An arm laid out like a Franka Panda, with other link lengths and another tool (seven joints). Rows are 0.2 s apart.
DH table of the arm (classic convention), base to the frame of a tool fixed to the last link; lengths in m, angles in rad. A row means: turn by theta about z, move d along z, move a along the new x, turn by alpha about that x. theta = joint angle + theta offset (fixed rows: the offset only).
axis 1: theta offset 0  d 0.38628  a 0  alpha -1.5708
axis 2: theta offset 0  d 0  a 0  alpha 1.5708
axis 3: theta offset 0  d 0.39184  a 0.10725  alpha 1.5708
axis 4: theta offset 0  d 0  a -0.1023  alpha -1.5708
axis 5: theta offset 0  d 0.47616  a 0  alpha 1.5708
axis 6: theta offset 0  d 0  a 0.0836  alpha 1.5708
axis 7: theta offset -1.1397  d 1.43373  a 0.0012  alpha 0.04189
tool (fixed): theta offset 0  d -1.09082  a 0  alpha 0
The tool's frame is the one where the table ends.
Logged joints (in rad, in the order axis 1, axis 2, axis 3, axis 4, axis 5, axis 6, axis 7), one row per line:
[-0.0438, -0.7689, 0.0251, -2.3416, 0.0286, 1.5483, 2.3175]
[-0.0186, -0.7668, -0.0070, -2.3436, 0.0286, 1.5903, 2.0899]
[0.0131, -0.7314, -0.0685, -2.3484, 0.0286, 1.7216, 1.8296]
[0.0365, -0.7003, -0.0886, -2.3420, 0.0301, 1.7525, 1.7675]
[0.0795, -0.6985, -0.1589, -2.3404, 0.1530, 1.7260, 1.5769]
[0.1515, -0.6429, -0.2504, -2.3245, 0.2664, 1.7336, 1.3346]
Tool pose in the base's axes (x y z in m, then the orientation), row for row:
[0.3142, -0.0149, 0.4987, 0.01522, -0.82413, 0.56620, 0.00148]
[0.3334, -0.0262, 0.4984, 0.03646, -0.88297, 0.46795, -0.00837]
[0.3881, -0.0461, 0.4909, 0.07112, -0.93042, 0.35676, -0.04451]
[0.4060, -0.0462, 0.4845, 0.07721, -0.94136, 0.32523, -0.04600]
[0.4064, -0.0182, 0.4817, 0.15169, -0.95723, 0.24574, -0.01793]
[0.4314, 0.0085, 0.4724, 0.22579, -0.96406, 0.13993, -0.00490]
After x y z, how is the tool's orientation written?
As a quaternion, w x y z.
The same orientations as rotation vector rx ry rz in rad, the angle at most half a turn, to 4 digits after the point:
[-2.5643, 1.7617, 0.0046]
[-2.7113, 1.4369, -0.0257]
[-2.7976, 1.0727, -0.1338]
[-2.8203, 0.9744, -0.1378]
[-2.7475, 0.7053, -0.0515]
[-2.6582, 0.3858, -0.0135]

